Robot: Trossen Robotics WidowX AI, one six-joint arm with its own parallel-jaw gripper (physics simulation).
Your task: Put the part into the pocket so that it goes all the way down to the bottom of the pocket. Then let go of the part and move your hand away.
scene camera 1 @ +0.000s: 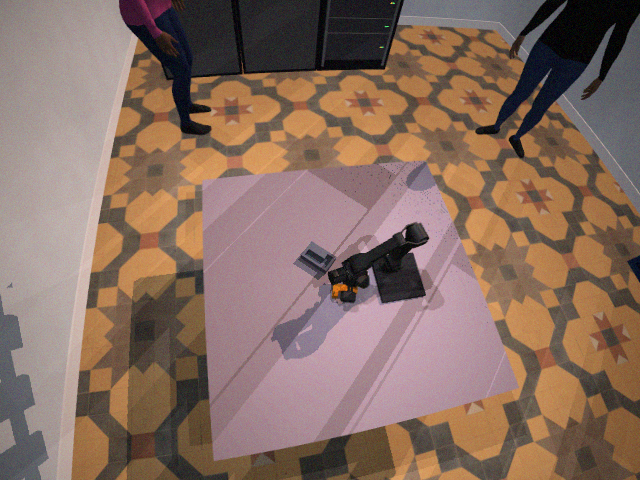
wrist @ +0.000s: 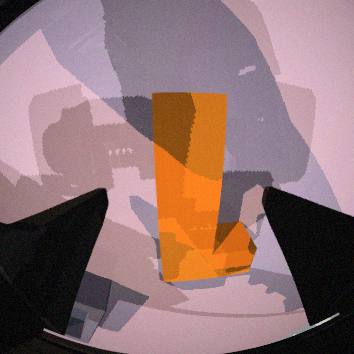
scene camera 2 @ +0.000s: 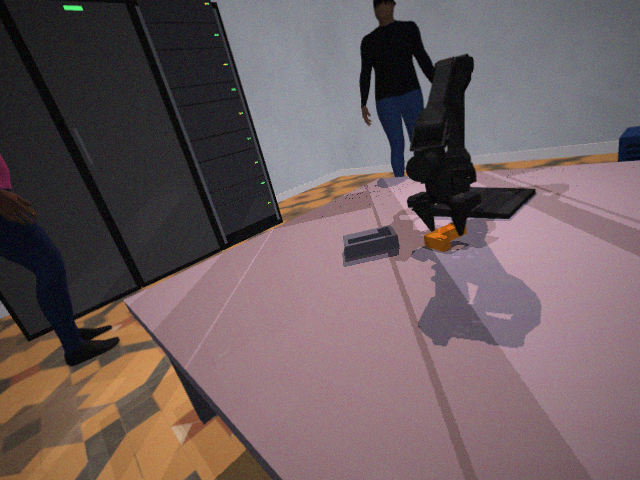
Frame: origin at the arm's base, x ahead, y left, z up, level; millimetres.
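Seen in the pictures: gripper, fingertip midpoint: [scene camera 1: 345,289] [wrist: 186,195] [scene camera 2: 446,233]; arm's base at its link origin: [scene camera 1: 388,267].
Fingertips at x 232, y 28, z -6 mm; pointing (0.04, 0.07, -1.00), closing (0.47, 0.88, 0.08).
Pixels of each thing's middle, then the offset from my fingertips to it. Level surfaces: height alone.
- orange L-shaped part at the middle of its body: [wrist: 210,196] [scene camera 2: 450,235] [scene camera 1: 344,292] dz -3, dx +9, dy +11 mm
- grey block with the pocket, body centre: [wrist: 59,305] [scene camera 2: 369,241] [scene camera 1: 318,257] dz +1, dx +60, dy -186 mm
- pink table at its surface level: dz -18 mm
The orange L-shaped part [scene camera 1: 338,292] [scene camera 2: 437,242] [wrist: 175,205] lies on the pink table. In the wrist view its long bar runs up the picture, with the short foot at the lower right. My gripper [scene camera 1: 341,287] [scene camera 2: 447,231] [wrist: 186,195] is open, pointing down just above the part, one finger on each side of it with gaps between. The grey block with the pocket [scene camera 1: 316,257] [scene camera 2: 371,250] [wrist: 92,294] stands apart from the part; its pocket looks empty in the scene views. In the wrist view the left finger hides some of the block.
The arm's black base plate [scene camera 1: 399,281] [scene camera 2: 504,202] is on the pink table [scene camera 1: 258,320] [scene camera 2: 320,330], behind the gripper in the second scene view. Dark cabinets [scene camera 1: 279,36] [scene camera 2: 103,129] and two people stand on the floor beyond the table. Shadows of the arm cross the table.
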